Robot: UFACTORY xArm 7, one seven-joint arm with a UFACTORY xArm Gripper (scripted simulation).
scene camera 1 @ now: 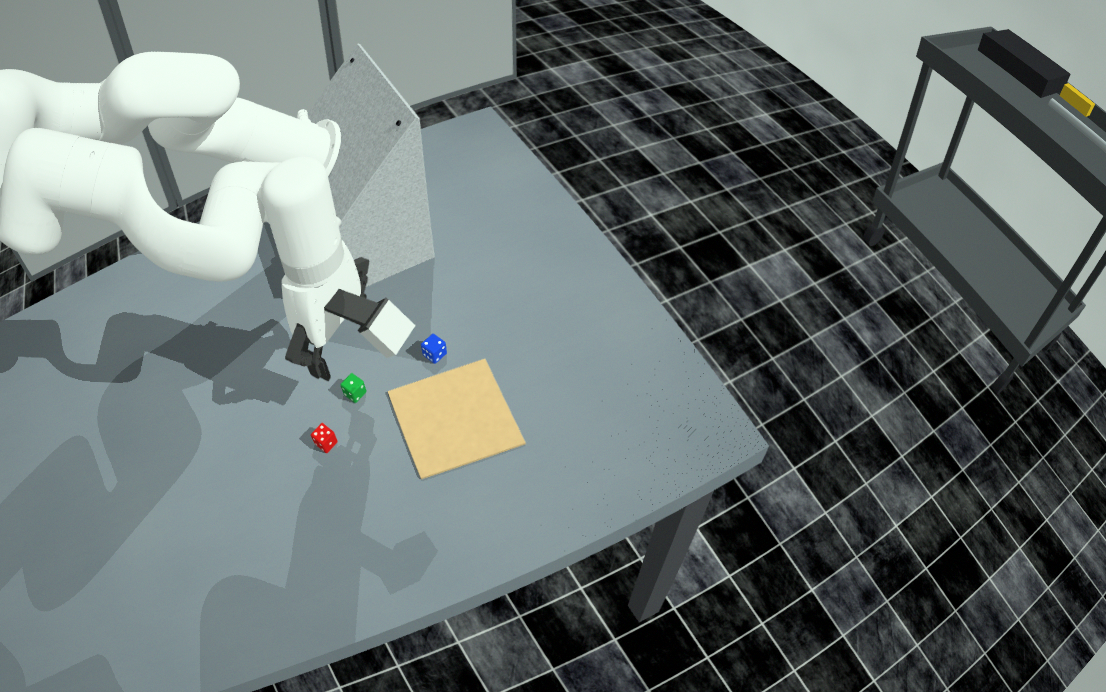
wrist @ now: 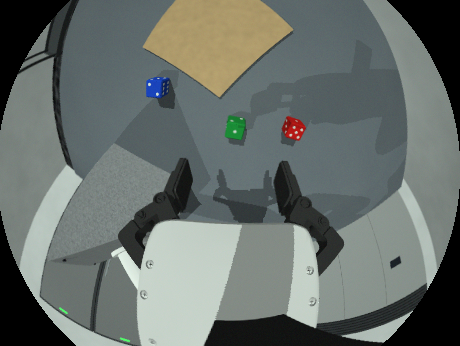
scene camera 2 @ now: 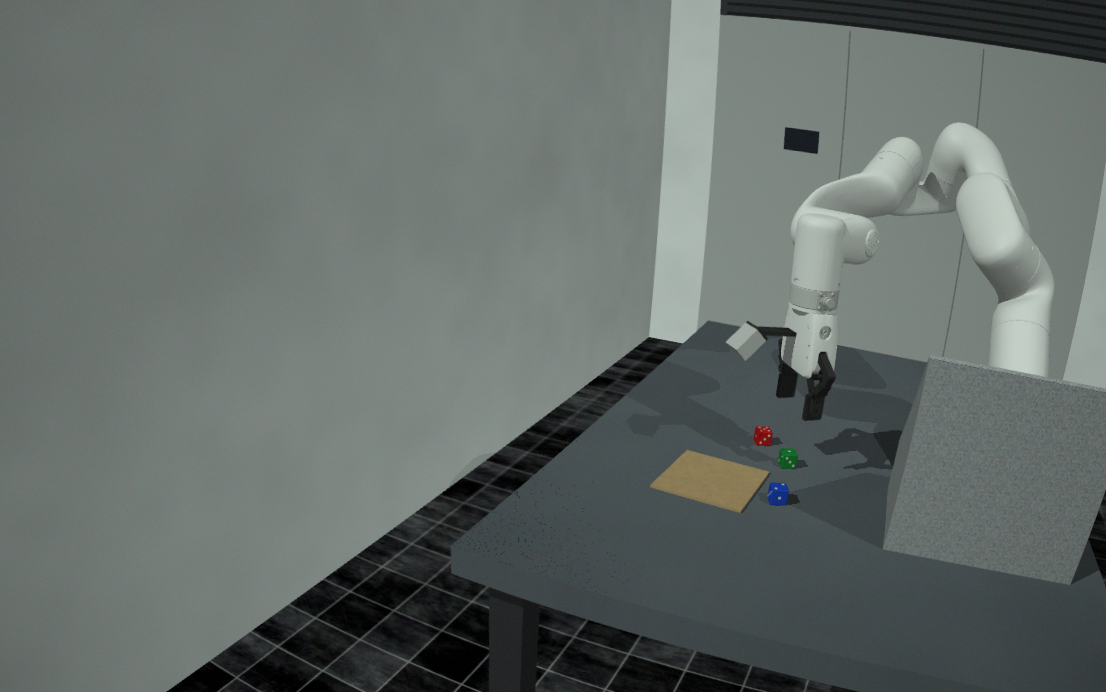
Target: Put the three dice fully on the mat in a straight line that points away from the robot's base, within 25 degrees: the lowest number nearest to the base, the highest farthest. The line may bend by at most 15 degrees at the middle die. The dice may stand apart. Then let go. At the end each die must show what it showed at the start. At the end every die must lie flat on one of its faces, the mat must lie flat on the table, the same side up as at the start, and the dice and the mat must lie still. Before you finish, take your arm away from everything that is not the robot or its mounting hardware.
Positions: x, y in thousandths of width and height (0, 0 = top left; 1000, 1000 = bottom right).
Labels:
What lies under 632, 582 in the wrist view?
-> My gripper.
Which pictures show my gripper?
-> Scene camera 1, the wrist view and scene camera 2: all of them.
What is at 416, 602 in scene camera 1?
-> A tan mat.

